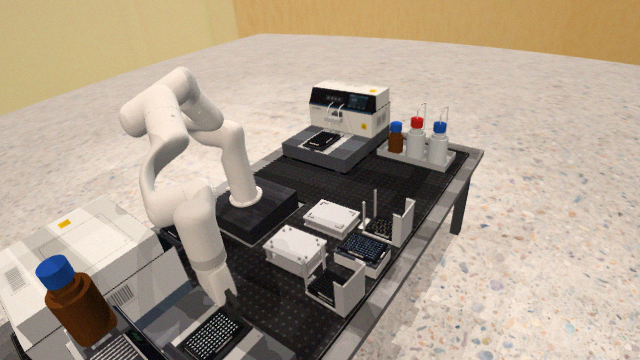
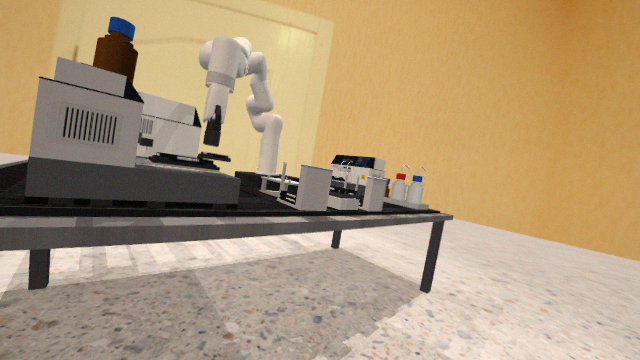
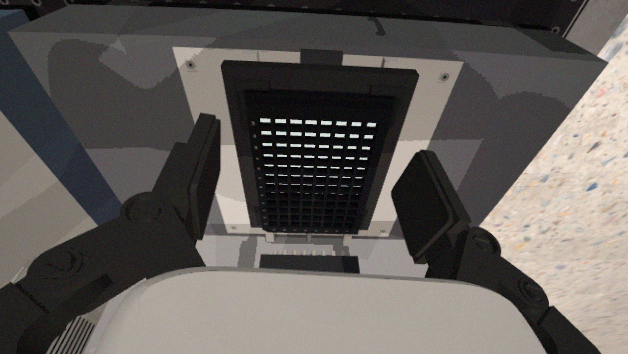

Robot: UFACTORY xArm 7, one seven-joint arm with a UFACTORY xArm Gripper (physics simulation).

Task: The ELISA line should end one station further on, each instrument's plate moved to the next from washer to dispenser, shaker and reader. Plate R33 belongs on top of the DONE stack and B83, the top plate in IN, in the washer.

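Frame: origin at the arm's base, x up, y ahead, z left, level; metres.
Seen in the pictures: gripper, fingertip midpoint: [image 1: 225,305] [image 2: 210,145] [image 3: 317,158]; arm's base at its link origin: [image 1: 246,196] [image 2: 267,174].
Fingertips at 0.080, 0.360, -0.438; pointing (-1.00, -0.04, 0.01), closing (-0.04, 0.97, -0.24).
Offsets run from my fingertips to a thing's top centre, as dx, dy, dz. "*": to the spot under its first point.
My gripper [image 1: 231,303] [image 2: 212,141] [image 3: 317,158] is open and empty, its fingers above and on either side of a black plate with pale wells {-0.041, -0.002, -0.060} [image 1: 212,336] [image 2: 215,157] [image 3: 312,165] on the near instrument's carriage. Another black plate {-0.034, -0.314, +0.913} [image 1: 322,140] sits on the far instrument [image 1: 349,111]. A plate with bluish wells {-0.069, +0.150, +0.399} [image 1: 364,247] sits on a low white unit between two racks. The near rack {* -0.051, +0.207, +0.221} [image 1: 350,289] [image 2: 315,188] holds black plates; the far rack {* -0.053, +0.232, +0.529} [image 1: 404,223] [image 2: 374,194] holds a plate with yellowish wells {-0.116, +0.164, +0.558} [image 1: 380,228]. I cannot read which plates are R33 and B83, or the rack labels.
Two white platforms {* -0.079, -0.044, +0.325} [image 1: 295,241] {* -0.100, -0.020, +0.508} [image 1: 332,216] stand between the arm's base and the racks. A large brown bottle {* +0.185, -0.077, -0.233} [image 1: 82,310] [image 2: 116,54] stands on a unit at the near left. A bottle tray [image 1: 416,159] stands beside the far instrument. A white boxy instrument {+0.132, -0.385, -0.151} [image 1: 85,240] stands behind the carriage.
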